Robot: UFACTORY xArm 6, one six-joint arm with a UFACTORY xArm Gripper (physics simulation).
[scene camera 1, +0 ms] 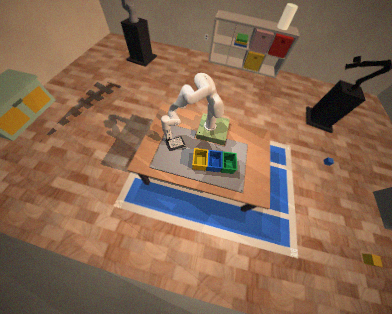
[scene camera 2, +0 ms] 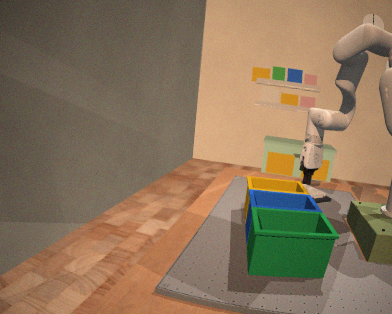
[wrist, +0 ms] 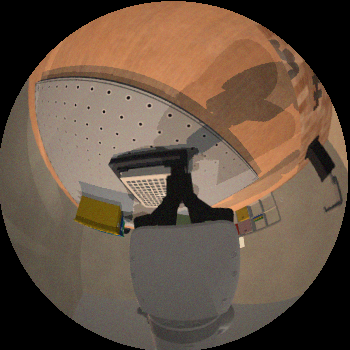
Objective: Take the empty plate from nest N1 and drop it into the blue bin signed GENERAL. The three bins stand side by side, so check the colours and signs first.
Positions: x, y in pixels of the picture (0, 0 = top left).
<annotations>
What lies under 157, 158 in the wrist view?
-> A dark nest.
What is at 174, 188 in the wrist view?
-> My gripper.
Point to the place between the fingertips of my gripper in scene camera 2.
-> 306, 184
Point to a pale gridded plate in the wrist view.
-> At 148, 184
</annotations>
